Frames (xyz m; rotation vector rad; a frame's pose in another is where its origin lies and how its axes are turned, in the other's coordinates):
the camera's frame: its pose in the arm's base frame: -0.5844 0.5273 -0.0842 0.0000 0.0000 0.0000
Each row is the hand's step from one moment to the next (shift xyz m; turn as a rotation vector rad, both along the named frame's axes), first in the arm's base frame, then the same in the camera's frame.
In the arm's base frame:
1: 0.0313 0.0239 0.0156 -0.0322 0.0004 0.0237
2: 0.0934 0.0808 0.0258 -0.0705 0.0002 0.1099
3: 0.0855 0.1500 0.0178 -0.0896 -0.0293 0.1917
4: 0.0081 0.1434 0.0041 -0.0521 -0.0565 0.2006
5: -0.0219 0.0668 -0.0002 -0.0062 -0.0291 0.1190
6: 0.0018 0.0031 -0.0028 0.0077 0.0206 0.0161
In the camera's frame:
1: 0.0313 0.0239 0.0156 -0.0322 0.0004 0.0237
2: 0.0934 0.0808 0.0258 -0.0705 0.0002 0.1099
3: 0.0855 0.1500 0.0178 -0.0896 -0.0293 0.1917
4: 0.0081 0.1434 0.0041 -0.0521 -0.0565 0.2006
5: -0.0219 0.0668 -0.0002 -0.0062 -0.0291 0.1190
6: 0.0018 0.0031 -0.0028 0.0077 0.0206 0.0161

